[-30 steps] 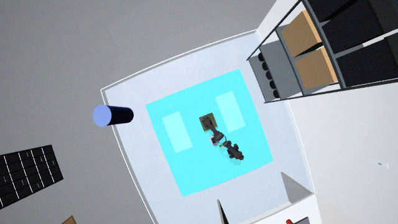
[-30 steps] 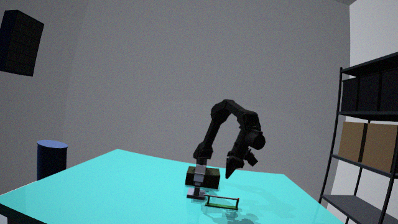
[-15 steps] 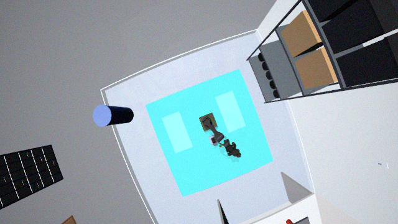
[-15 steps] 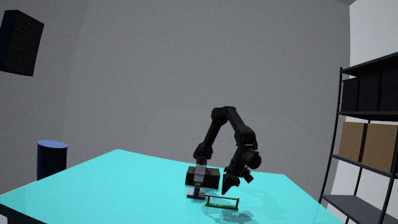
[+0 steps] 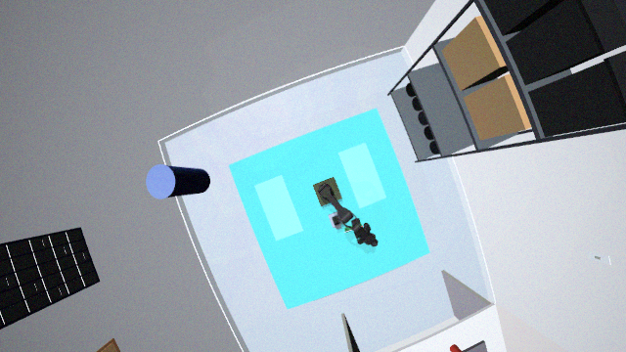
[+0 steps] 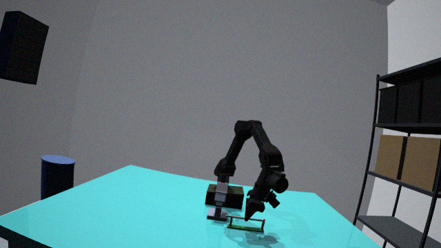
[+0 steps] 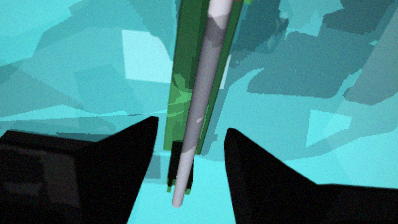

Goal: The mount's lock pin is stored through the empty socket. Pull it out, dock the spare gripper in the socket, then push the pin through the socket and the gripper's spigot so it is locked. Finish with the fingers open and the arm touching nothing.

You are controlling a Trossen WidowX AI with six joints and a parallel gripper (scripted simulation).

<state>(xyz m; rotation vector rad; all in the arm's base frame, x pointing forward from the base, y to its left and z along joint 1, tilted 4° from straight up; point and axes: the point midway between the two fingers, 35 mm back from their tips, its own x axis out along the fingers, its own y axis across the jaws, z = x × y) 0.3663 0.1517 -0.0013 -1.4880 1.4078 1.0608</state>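
Right now the green stand is 10 mm to the left of my gripper tip and 20 mm below it. Round my gripper tip: grey mount (80 mm behind, 110 mm to the right, 10 mm above); spare gripper (110 mm behind, 120 mm to the right, 80 mm above).
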